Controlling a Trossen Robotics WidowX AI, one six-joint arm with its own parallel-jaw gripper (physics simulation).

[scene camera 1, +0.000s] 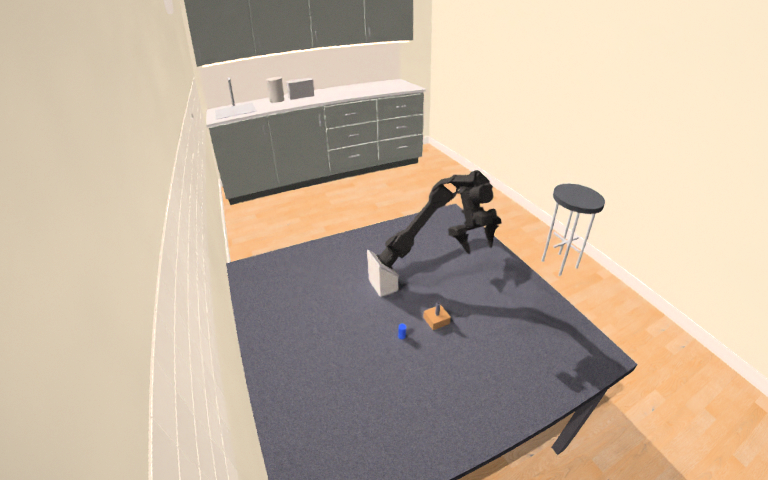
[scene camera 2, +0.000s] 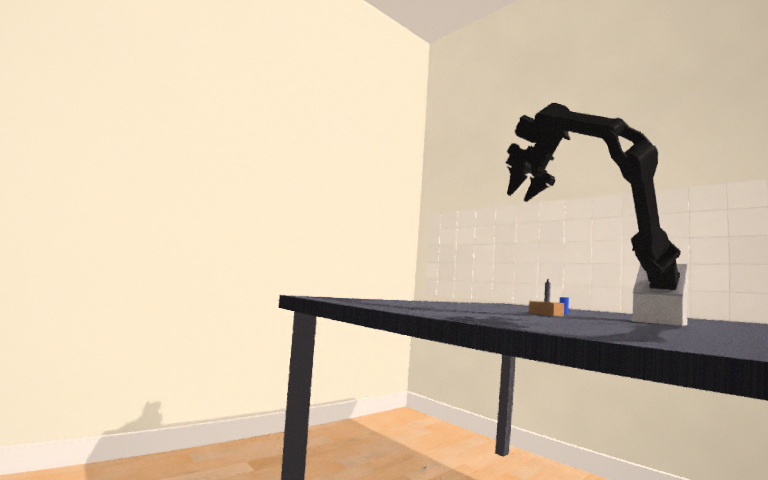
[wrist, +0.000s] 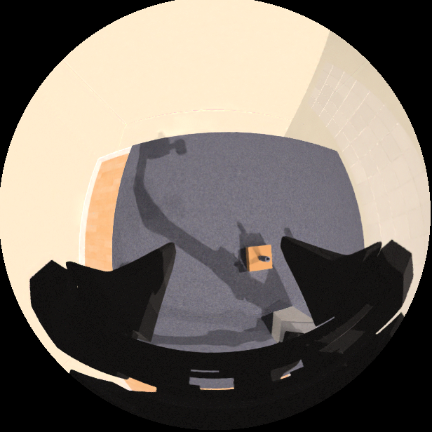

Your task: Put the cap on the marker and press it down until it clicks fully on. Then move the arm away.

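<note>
My gripper: at (scene camera 1: 480, 250), (scene camera 2: 517, 198) and (wrist: 229, 245).
</note>
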